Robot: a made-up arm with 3 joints. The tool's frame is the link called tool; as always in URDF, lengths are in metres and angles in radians. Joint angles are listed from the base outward. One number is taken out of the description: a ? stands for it. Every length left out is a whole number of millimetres.
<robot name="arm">
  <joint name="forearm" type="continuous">
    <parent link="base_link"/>
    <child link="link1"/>
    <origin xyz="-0.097 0 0.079" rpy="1.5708 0 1.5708"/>
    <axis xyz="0 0 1"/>
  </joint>
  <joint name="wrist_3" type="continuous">
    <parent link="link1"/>
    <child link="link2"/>
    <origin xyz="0.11 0.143 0" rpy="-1.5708 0 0"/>
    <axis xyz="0 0 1"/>
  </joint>
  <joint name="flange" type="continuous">
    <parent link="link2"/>
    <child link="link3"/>
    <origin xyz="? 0.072 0" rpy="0 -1.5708 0"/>
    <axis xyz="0 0 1"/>
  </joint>
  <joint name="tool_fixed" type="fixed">
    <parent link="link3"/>
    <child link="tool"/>
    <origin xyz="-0.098 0.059 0" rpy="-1.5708 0 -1.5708"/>
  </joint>
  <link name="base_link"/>
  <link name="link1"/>
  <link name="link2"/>
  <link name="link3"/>
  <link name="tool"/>
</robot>
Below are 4 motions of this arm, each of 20 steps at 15 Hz.
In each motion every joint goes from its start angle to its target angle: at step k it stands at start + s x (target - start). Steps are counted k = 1, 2, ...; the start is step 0. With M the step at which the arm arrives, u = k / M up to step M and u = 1 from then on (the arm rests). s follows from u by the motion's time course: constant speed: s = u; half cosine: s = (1 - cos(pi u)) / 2; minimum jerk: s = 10 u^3 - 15 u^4 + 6 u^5.
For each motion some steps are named. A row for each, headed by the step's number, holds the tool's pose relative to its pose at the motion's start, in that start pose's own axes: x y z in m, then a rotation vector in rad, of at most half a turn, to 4 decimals.
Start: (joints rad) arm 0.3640 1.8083 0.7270
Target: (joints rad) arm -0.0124 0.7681 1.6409
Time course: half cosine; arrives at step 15
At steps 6, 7, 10, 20:
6: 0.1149 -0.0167 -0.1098 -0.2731 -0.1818 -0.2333
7: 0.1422 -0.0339 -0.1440 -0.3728 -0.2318 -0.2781
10: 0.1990 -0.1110 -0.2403 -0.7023 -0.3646 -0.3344
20: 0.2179 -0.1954 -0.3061 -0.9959 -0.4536 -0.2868

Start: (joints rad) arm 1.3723 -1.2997 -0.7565
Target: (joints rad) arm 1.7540 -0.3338 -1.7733
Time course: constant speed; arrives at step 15
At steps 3, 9, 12, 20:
3: -0.0776 -0.0451 0.0026 -0.1285 0.2741 0.1475
9: -0.1941 -0.1684 0.0559 -0.4549 0.7885 0.3991
12: -0.2264 -0.2376 0.0991 -0.6561 1.0166 0.5009
20: -0.2404 -0.3064 0.1473 -0.8841 1.2156 0.5835

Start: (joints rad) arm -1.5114 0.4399 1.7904
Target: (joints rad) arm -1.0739 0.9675 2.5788
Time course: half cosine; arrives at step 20
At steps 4, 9, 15, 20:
4: 0.0291 -0.0032 0.0109 0.0392 -0.0940 -0.0489
9: 0.1249 -0.0292 0.0586 0.1474 -0.4273 -0.2311
15: 0.2283 -0.1006 0.1450 0.2288 -0.8887 -0.5023
20: 0.2533 -0.1335 0.1789 0.2405 -1.0482 -0.6010

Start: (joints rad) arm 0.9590 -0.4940 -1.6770
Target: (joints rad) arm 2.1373 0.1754 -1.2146
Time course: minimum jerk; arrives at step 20
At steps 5, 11, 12, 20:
5: -0.0518 -0.0378 -0.0182 -0.0779 0.0063 0.1033
11: -0.2251 -0.2963 -0.0489 -0.3591 -0.0557 0.6831
12: -0.2383 -0.3518 -0.0461 -0.3902 -0.0815 0.8024
20: -0.2307 -0.5456 -0.0243 -0.4370 -0.2031 1.2477

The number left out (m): 0.34
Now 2 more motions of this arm.
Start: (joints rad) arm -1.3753 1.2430 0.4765
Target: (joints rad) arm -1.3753 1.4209 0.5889
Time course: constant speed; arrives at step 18
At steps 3, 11, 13, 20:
3: -0.0071 -0.0024 0.0035 0.0138 -0.0187 0.0262
11: -0.0255 -0.0098 0.0129 0.0532 -0.0686 0.0949
13: -0.0301 -0.0118 0.0153 0.0635 -0.0811 0.1117
20: -0.0412 -0.0172 0.0211 0.0904 -0.1121 0.1533

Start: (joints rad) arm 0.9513 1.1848 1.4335
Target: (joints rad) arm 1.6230 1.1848 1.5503
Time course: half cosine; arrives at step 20
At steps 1, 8, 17, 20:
1: 0.0011 -0.0001 0.0004 0.0002 -0.0045 -0.0015
8: 0.0574 -0.0091 0.0276 0.0102 -0.2553 -0.0868
17: 0.1360 -0.0373 0.1040 0.0197 -0.6983 -0.2397
20: 0.1414 -0.0406 0.1124 0.0201 -0.7384 -0.2538

